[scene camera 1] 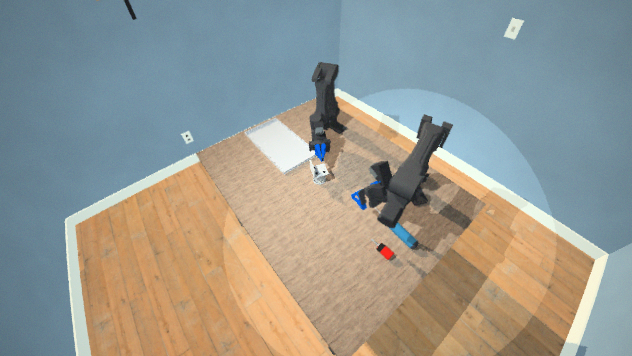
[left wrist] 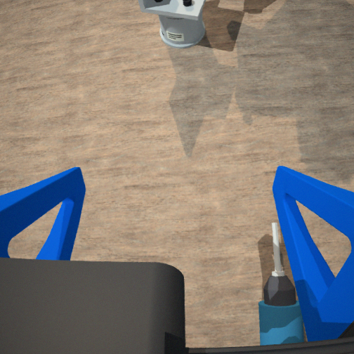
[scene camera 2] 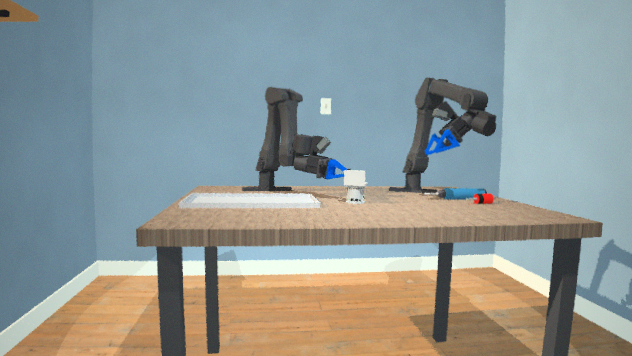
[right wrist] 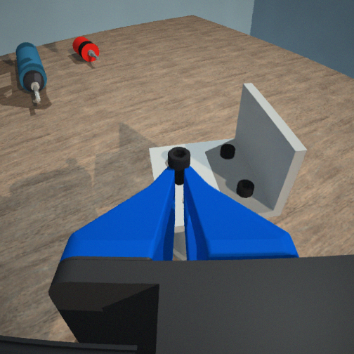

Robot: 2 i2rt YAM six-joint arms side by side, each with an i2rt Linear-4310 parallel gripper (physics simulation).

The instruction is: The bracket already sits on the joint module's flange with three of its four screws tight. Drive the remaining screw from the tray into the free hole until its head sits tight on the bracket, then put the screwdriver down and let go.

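Frame: origin at the left arm's base, x back, y left, z down, level; centimetres.
Where they show: left gripper, between the fingertips: (scene camera 1: 361, 190) (scene camera 2: 430, 152); right gripper, between the fingertips: (scene camera 1: 322, 160) (scene camera 2: 349, 173); left arm's base, origin of its link: (scene camera 2: 412, 191); right arm's base, origin of its link: (scene camera 1: 331, 124) (scene camera 2: 266, 190).
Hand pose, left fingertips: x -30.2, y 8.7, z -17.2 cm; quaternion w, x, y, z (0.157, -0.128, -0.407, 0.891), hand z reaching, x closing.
Note:
Things, the pixels of their top centre, and the offset from my left fingertips.
- joint module, centre of its top: (scene camera 2: 355, 183) (scene camera 1: 319, 170) dz +10.8, dx -11.0, dy -23.3 cm
- blue screwdriver, centre of its top: (scene camera 2: 455, 188) (scene camera 1: 394, 222) dz +13.1, dx +12.7, dy +8.9 cm
- short red screwdriver, centre of its top: (scene camera 2: 478, 193) (scene camera 1: 382, 245) dz +13.8, dx +4.3, dy +16.8 cm
- white tray, centre of its top: (scene camera 2: 251, 197) (scene camera 1: 279, 141) dz +15.6, dx -27.0, dy -54.0 cm
The white bracket (scene camera 1: 320, 170) (scene camera 2: 354, 177) (left wrist: 172, 6) (right wrist: 272, 150) sits on the joint module (scene camera 2: 355, 194) (left wrist: 181, 31). Two black screw heads show in it in the right wrist view; my fingers hide part of its plate. My right gripper (scene camera 1: 321, 158) (scene camera 2: 346, 173) (right wrist: 178, 176) is shut on a black screw (right wrist: 179, 158), head up, in front of the bracket plate; its height above the plate is unclear. My left gripper (scene camera 1: 364, 190) (scene camera 2: 426, 152) (left wrist: 178, 177) is open and empty above the table. A blue screwdriver (scene camera 1: 404, 236) (scene camera 2: 465, 193) (left wrist: 281, 320) (right wrist: 29, 62) lies below it.
A short red screwdriver (scene camera 1: 385, 251) (scene camera 2: 484, 199) (right wrist: 85, 48) lies beside the blue one. The white tray (scene camera 1: 282, 147) (scene camera 2: 250, 204) stands left of the joint module in both scene views; no screw can be made out in it. The wooden table (scene camera 2: 370, 235) carries everything.

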